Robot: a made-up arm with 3 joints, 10 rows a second.
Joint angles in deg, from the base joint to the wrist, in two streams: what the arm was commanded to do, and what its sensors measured. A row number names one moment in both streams.
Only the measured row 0 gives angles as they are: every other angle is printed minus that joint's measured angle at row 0.
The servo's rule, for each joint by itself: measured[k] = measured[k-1] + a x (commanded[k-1-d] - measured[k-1]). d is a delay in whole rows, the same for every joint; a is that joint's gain. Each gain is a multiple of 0.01, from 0.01 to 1. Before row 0 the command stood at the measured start. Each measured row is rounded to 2 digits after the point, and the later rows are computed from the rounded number. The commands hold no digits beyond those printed.
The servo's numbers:
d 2
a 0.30 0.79 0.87
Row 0, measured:
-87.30, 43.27, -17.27
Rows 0 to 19, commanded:
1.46, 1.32, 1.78
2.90, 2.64, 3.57
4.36, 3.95, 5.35
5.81, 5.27, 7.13
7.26, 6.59, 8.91
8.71, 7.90, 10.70
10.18, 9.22, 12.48
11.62, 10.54, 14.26
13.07, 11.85, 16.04
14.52, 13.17, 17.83
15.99, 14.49, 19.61
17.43, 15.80, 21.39
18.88, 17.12, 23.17
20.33, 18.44, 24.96
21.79, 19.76, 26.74
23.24, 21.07, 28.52
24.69, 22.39, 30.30
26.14, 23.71, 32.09
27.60, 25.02, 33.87
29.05, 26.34, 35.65
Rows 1 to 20, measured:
0.00, 0.00, 0.00
0.00, 0.00, 0.00
0.44, 1.04, 1.55
1.18, 2.30, 3.31
2.13, 3.60, 5.08
3.23, 4.92, 6.86
4.44, 6.24, 8.64
5.72, 7.55, 10.43
7.06, 8.87, 12.21
8.43, 10.19, 13.99
9.82, 11.50, 15.77
11.23, 12.82, 17.56
12.66, 14.14, 19.34
14.09, 15.45, 21.12
15.53, 16.77, 22.90
16.97, 18.09, 24.69
18.42, 19.41, 26.47
19.87, 20.72, 28.25
21.32, 22.04, 30.03
22.77, 23.36, 31.82

